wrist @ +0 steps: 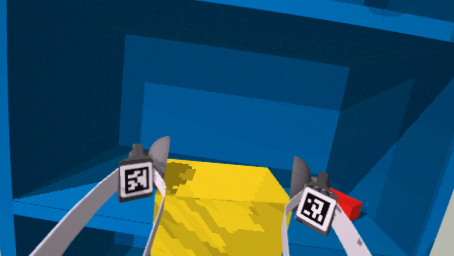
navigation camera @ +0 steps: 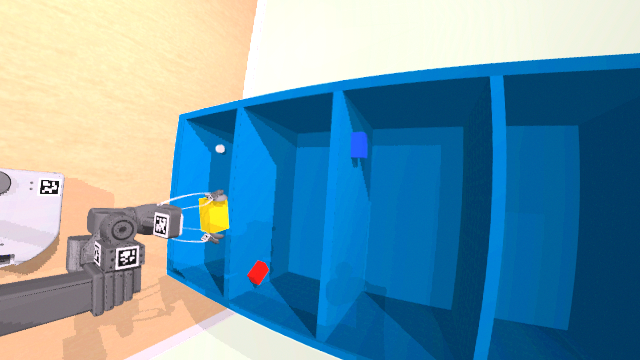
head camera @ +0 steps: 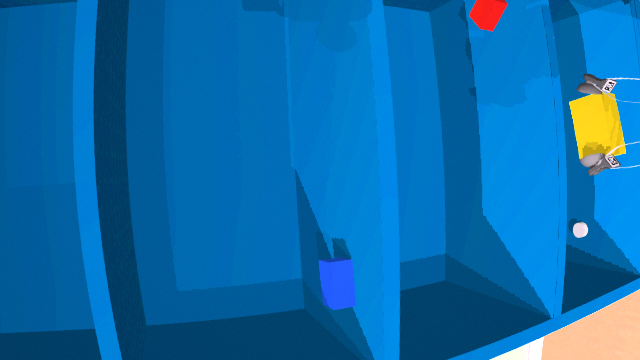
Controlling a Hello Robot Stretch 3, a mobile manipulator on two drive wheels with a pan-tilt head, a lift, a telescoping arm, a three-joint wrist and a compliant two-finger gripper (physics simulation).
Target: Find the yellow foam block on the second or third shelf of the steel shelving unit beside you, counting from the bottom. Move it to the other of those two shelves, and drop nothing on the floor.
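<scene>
My gripper is shut on the yellow foam block, one finger on each side. The block is held off the boards, at the front of the blue shelving unit. In the head and navigation views it shows just below the front edge of the second shelf. In the wrist view it hides part of that edge, and the compartment lies beyond. The third shelf is one board higher. The block's underside is hidden.
A red block sits on the second shelf, right of the gripper in the wrist view. A blue block stands on the third shelf. A small white object lies on the bottom shelf.
</scene>
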